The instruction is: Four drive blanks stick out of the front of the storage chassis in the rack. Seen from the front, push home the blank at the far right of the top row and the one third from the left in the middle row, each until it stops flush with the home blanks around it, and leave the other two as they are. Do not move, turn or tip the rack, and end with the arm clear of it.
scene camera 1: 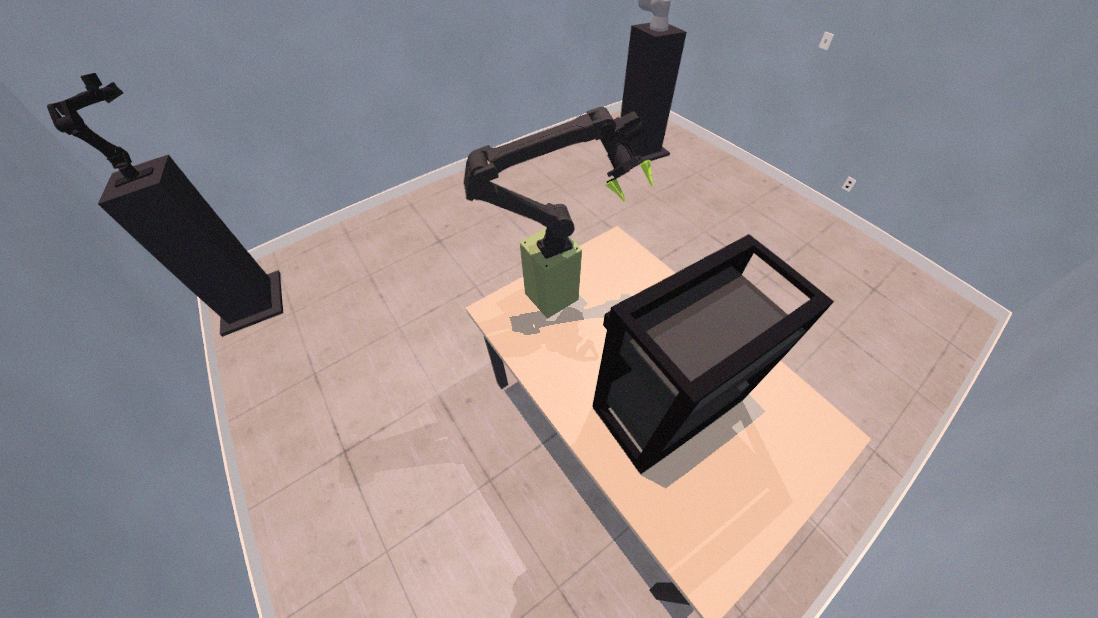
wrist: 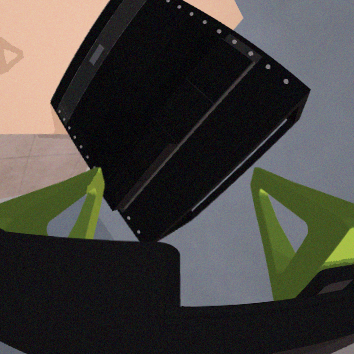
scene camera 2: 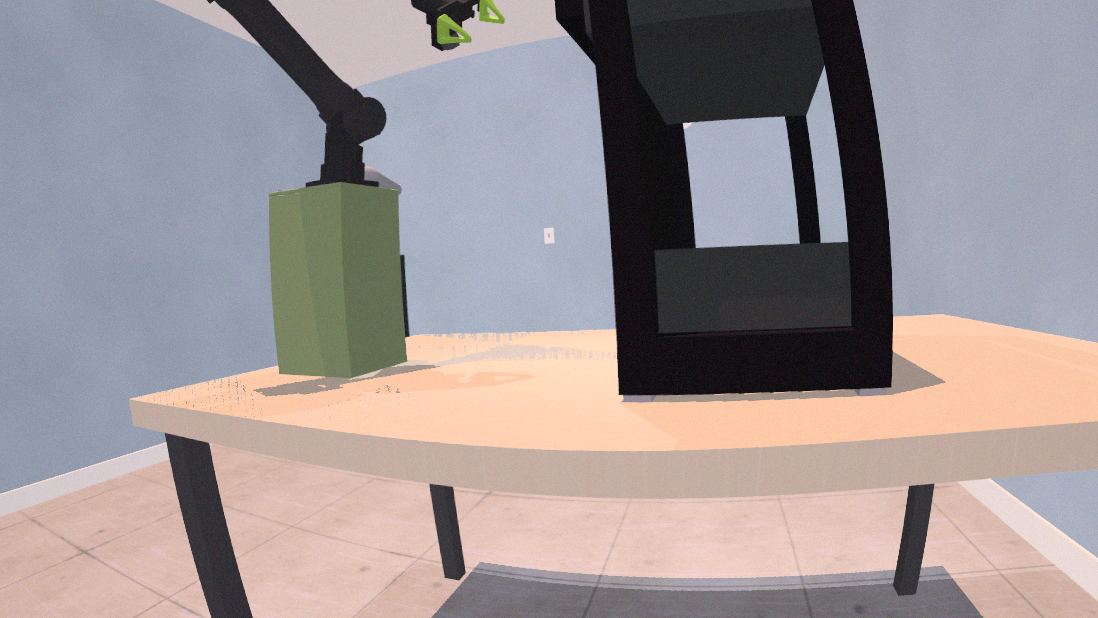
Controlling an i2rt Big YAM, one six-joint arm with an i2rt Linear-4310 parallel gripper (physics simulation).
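Pixels of known places: gripper, fingertip midpoint: (scene camera 1: pixel 638 193) (wrist: pixel 176 175) (scene camera 2: pixel 488 30); arm's base at its link origin: (scene camera 1: pixel 554 246) (scene camera 2: pixel 342 190).
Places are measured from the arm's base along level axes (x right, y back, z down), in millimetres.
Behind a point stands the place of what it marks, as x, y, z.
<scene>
The black rack (scene camera 1: pixel 666 429) @(101, -805, -102) (scene camera 2: pixel 645 230) @(119, -567, 143) (wrist: pixel 290 95) @(-348, -496, -286) stands upright on the table. The storage chassis (scene camera 1: pixel 718 322) @(-169, -648, -194) (scene camera 2: pixel 729 61) @(-66, -666, -106) sits in its upper part. In the wrist view the rack's front shows tilted and very dark, with pale dots along both side posts and a thin light edge across its upper part; single drive blanks cannot be told apart there. Scene cameras 1 and 2 do not show the blanks. My gripper (scene camera 1: pixel 637 192) @(-181, -212, -323) (scene camera 2: pixel 487 30) @(-181, -212, -323) (wrist: pixel 176 175) @(-181, -212, -323) is open and empty, with green fingers wide apart. It hangs in the air in front of the rack, apart from it, higher than the rack's top.
The arm's green pedestal (scene camera 1: pixel 551 280) @(59, -87, 83) (scene camera 2: pixel 338 284) @(87, -82, 171) stands on the wooden table (scene camera 1: pixel 553 391) @(218, -407, 317) (scene camera 2: pixel 499 422) @(219, -445, 317), in front of the rack. A dark grey box (scene camera 2: pixel 753 287) @(75, -671, 205) fills the rack's bottom. Two dark columns (scene camera 1: pixel 188 245) (scene camera 1: pixel 653 84) with other arms stand farther off on the floor.
</scene>
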